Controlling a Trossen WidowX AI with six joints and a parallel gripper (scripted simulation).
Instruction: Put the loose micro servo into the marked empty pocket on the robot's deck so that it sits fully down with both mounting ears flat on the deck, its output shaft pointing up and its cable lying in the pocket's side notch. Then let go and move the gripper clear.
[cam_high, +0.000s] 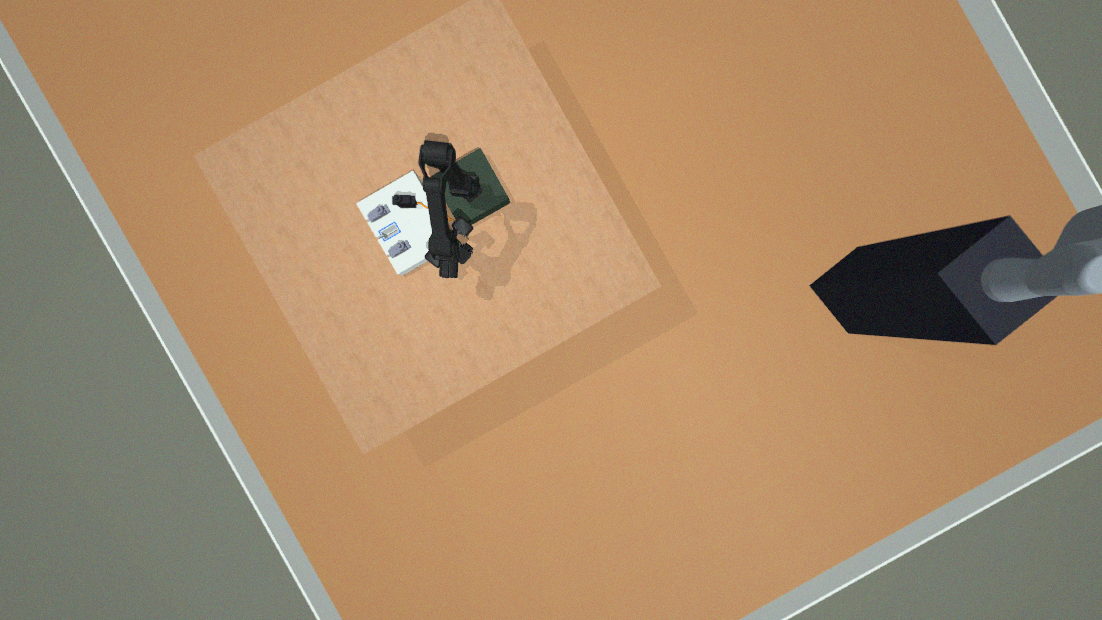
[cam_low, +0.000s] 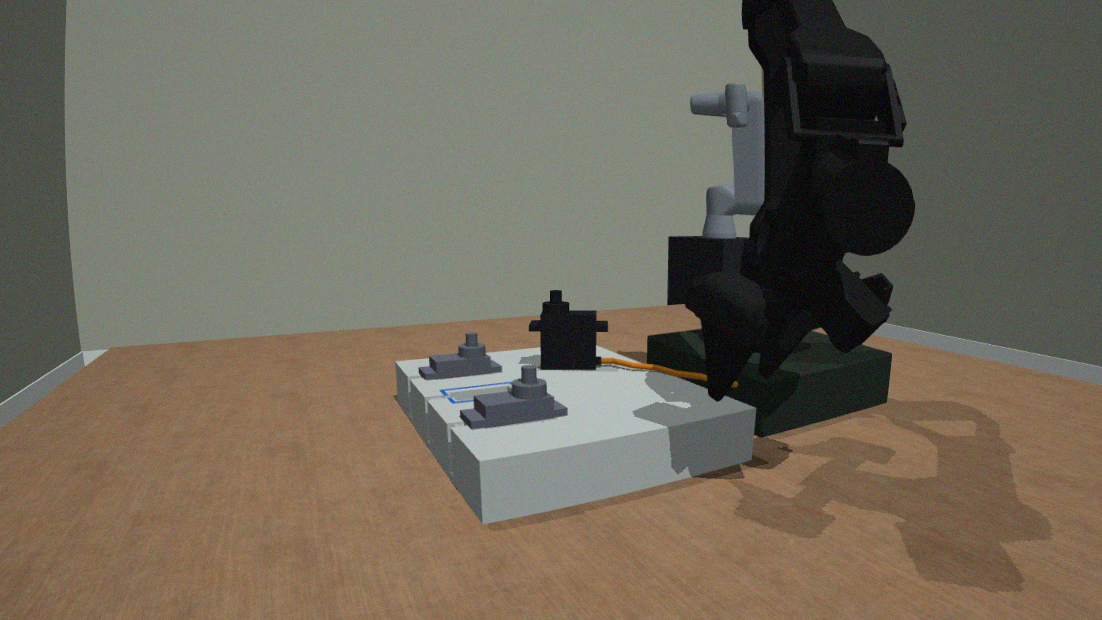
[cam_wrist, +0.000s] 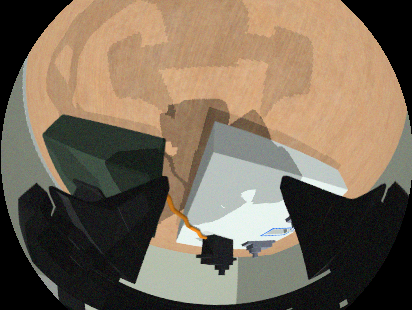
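Now: gripper tip 40 mm short of the white deck, 150 mm to the left of it and 40 mm above it.
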